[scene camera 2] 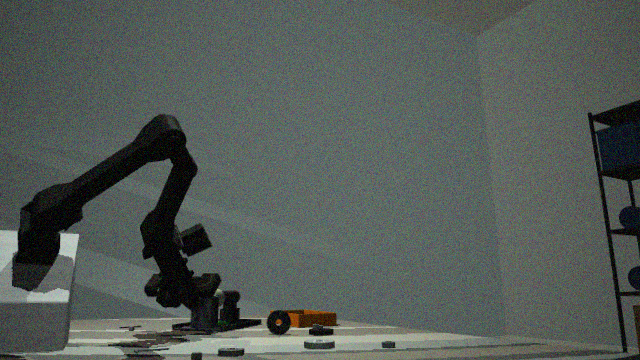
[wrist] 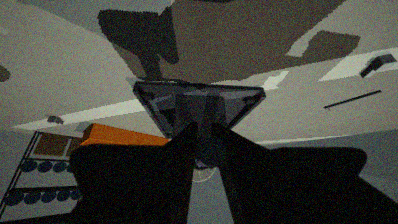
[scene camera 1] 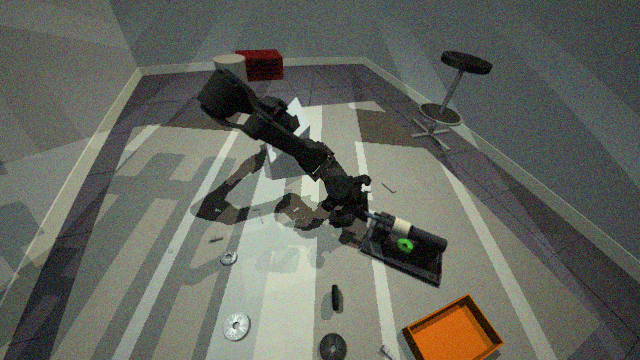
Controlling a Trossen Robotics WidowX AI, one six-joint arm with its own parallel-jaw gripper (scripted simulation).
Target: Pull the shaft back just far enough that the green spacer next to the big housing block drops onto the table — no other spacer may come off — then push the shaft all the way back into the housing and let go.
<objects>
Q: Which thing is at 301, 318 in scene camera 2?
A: An orange tray.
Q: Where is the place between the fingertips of my gripper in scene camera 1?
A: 367, 219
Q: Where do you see a housing block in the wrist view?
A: At 172, 106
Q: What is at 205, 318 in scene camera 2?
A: A housing block.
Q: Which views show my gripper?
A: Scene camera 2, the wrist view and scene camera 1: all of them.
</objects>
